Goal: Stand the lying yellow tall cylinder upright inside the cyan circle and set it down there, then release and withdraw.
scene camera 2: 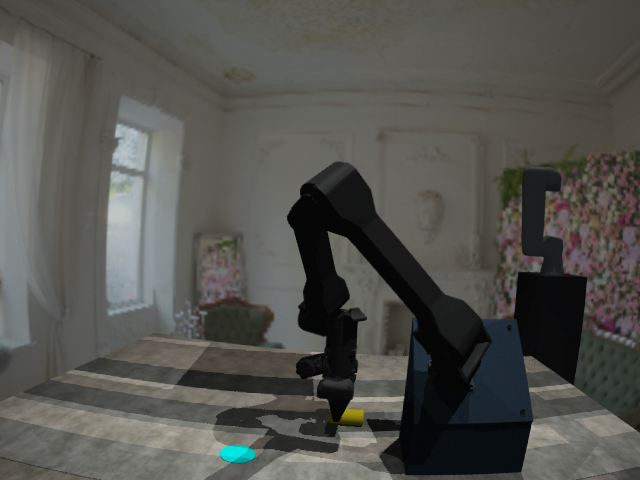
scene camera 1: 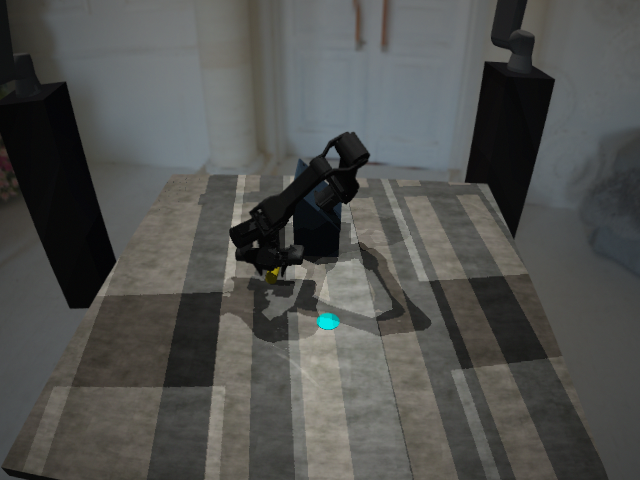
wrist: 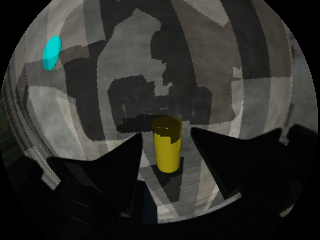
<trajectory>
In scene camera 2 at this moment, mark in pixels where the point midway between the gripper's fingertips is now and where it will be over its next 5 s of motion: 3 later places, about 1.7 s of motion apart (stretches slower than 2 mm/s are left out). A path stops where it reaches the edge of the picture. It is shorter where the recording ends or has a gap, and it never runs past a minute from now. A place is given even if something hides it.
The gripper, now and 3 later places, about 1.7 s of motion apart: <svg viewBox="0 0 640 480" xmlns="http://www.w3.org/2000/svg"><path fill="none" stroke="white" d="M337 415L338 368L280 362L238 381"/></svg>
</trajectory>
